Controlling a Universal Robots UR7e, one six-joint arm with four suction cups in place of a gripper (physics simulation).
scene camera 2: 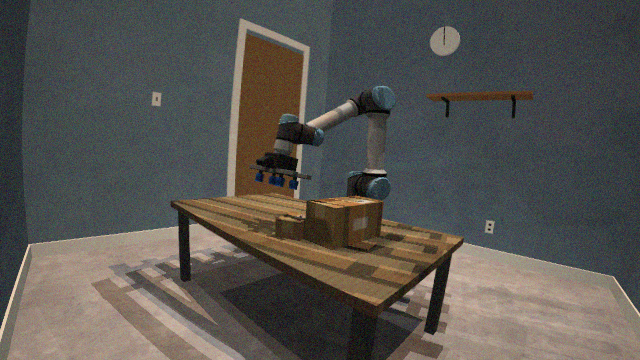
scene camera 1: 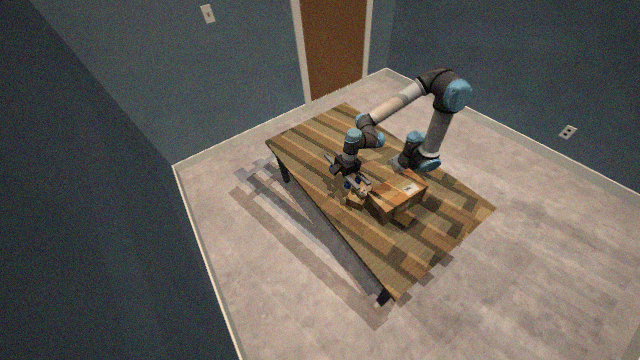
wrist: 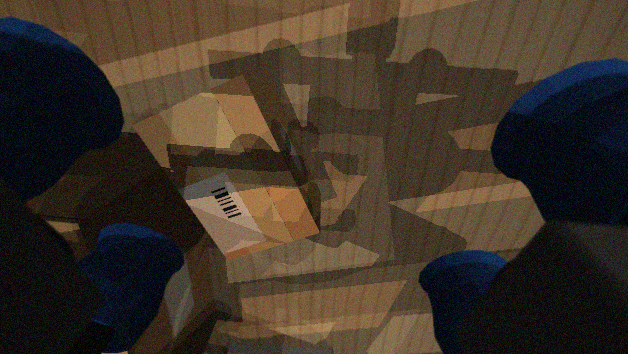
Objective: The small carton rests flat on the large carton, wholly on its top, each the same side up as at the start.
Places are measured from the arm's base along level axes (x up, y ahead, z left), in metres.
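Where they show: hand at its tool point: (scene camera 2: 275,185) (wrist: 303,205); arm's base at its link origin: (scene camera 1: 409,161).
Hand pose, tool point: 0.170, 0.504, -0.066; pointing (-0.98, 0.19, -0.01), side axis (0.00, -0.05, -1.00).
Note:
Each offset is from my tool point to the top centre of the thing, as dx, dy, dz. Level surfaces: height alone.
The small carton {-0.121, -0.057, +0.071} (scene camera 1: 355,201) (scene camera 2: 289,227) (wrist: 277,210) stands on the table beside the large carton, upright, with a white barcode label on its top in the wrist view. The large carton {-0.042, -0.191, +0.224} (scene camera 1: 392,195) (scene camera 2: 332,220) stands on the table, its top higher than the small one's. In the wrist view a dark, shadowed part of it seems to show at the left, partly hidden by the cups. My gripper (scene camera 1: 352,183) (scene camera 2: 276,180) (wrist: 310,200) is open: its four blue suction cups hold nothing. They hang above the small carton with a gap, set off to its side away from the large carton.
The wooden table {dx -0.194} (scene camera 1: 320,130) (scene camera 2: 410,270) bears both cartons and my arm's base (scene camera 1: 417,157) (scene camera 2: 370,185), which stands behind the large carton. A wall shelf (scene camera 2: 480,95) and a door (scene camera 1: 335,45) (scene camera 2: 270,100) are at the walls, away from the table.

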